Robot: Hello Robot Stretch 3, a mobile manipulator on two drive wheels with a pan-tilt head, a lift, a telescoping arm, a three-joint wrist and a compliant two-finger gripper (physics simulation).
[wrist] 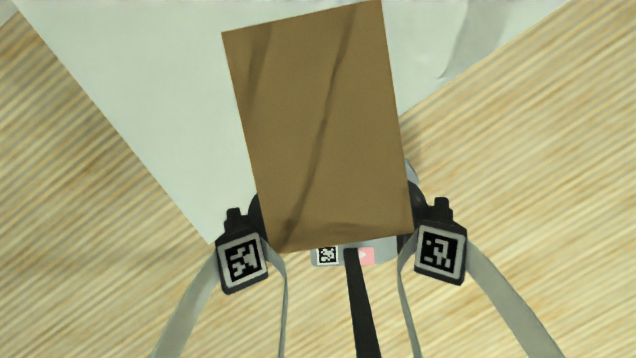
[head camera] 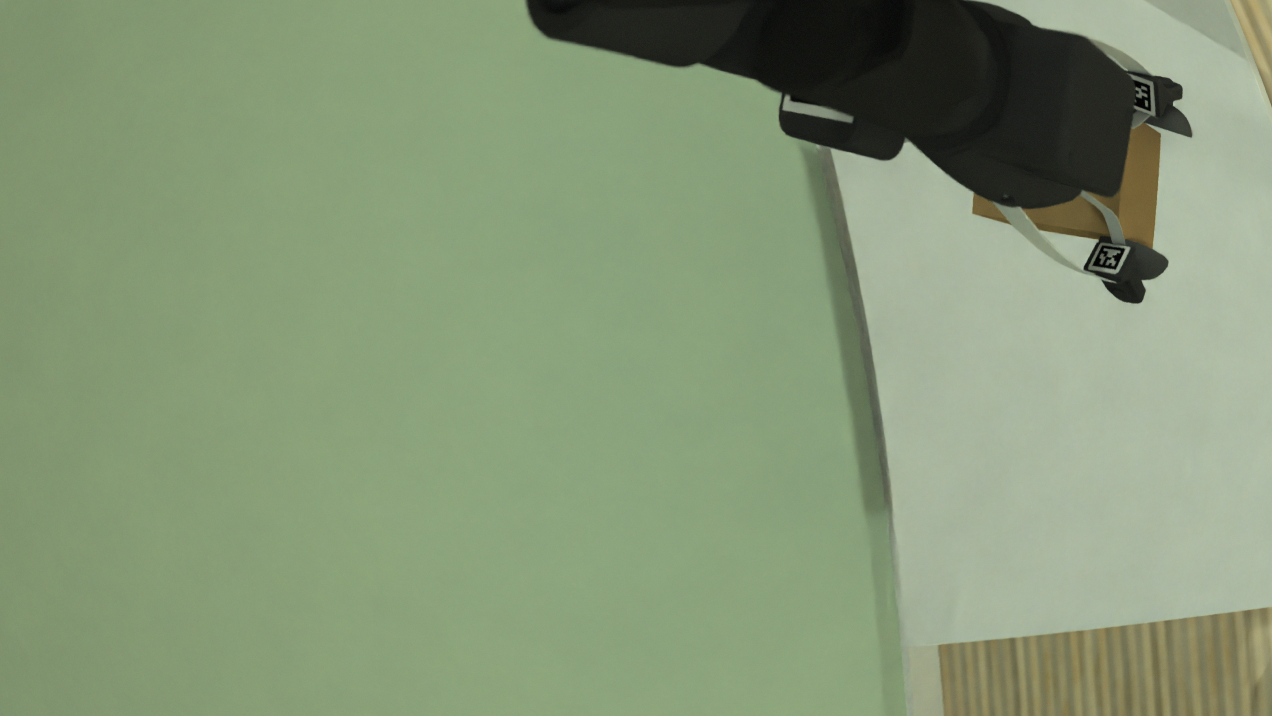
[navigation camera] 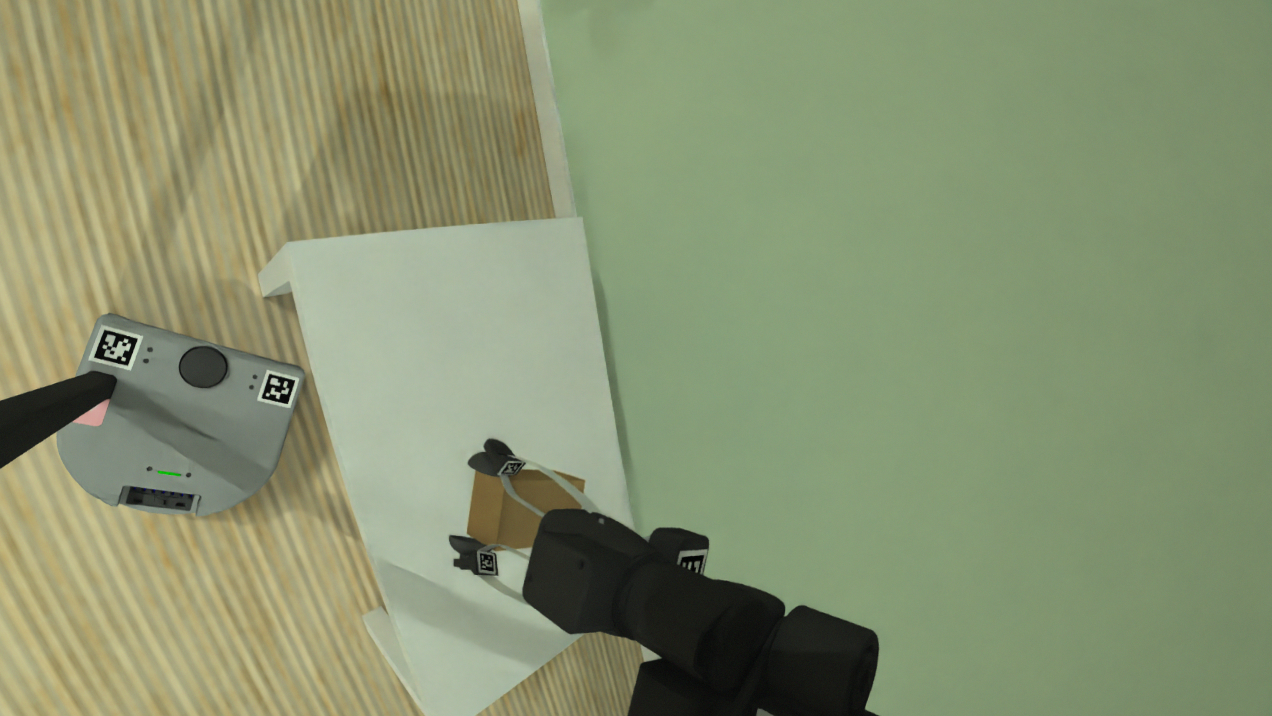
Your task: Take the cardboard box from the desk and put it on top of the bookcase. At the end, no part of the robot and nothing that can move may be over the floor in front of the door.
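Where they show: gripper, between the fingertips: (head camera: 1156,195) (navigation camera: 471,498); robot's base, origin of its link: (navigation camera: 203,365).
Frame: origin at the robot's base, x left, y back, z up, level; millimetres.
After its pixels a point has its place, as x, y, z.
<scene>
The brown cardboard box (head camera: 1141,173) {-216, 28, 868} (navigation camera: 509,508) {-223, 16, 893} (wrist: 325,125) is between the two fingers of my gripper (head camera: 1148,191) {-215, 22, 841} (navigation camera: 483,506) {-215, 22, 841} (wrist: 334,208) {-215, 22, 841}, which is shut on it. One finger lies against each side, and the box sticks out past the fingertips in the wrist view. The box is held over the pale desk (head camera: 1068,444) {-398, -206, 450} (navigation camera: 445,337) {-309, -162, 450} (wrist: 150,110); the height of the gap is hard to tell. The dark wrist hides part of the box in the head and navigation views. The bookcase and the door do not show in these views.
A green wall (head camera: 400,355) {-972, -305, 874} (navigation camera: 934,311) {-901, -418, 1039} with a pale baseboard (navigation camera: 544,115) {-547, -951, 35} runs along the desk's back edge. My grey wheeled base (navigation camera: 195,426) {-17, 101, 160} (wrist: 387,250) stands beside the desk's front edge on the striped wooden floor (head camera: 1103,675) {-372, -613, 1} (navigation camera: 400,115) {-187, -714, 0} (wrist: 540,165).
</scene>
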